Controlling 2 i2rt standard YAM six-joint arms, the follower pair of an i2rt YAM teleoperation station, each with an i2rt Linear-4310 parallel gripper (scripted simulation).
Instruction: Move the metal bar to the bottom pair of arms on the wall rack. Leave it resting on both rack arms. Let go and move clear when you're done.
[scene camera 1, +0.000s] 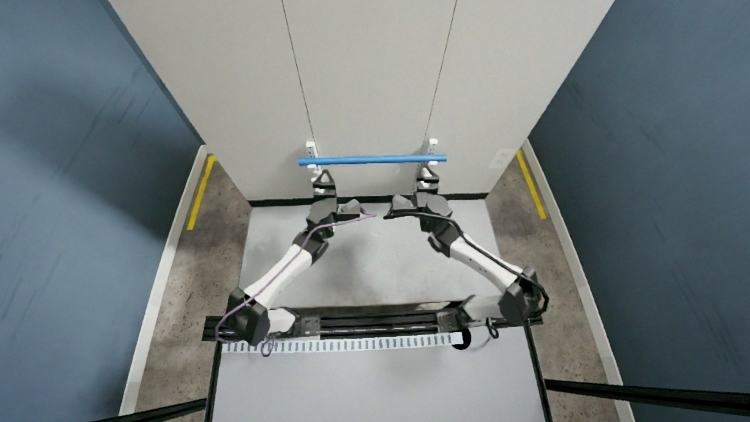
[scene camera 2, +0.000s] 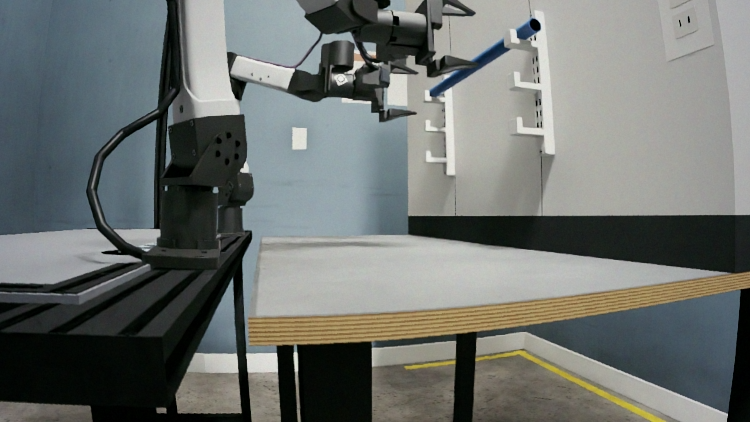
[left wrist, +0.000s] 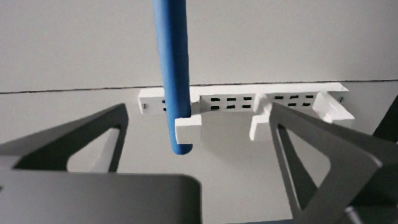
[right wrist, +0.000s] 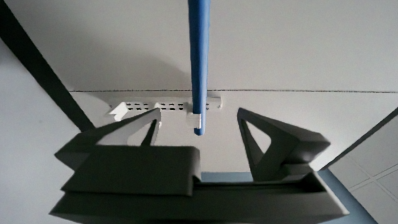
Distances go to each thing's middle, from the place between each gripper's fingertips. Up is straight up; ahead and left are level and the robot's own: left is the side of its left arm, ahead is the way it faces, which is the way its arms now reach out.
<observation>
I see my left gripper (scene camera 2: 417, 93) 7 cm short of the blue metal bar (scene camera 2: 496, 50), 15 cm to the left of it and 2 cm below it.
The blue metal bar lies 7 cm ahead of my right hand (scene camera 2: 475, 39) and 15 cm to the left of it.
</observation>
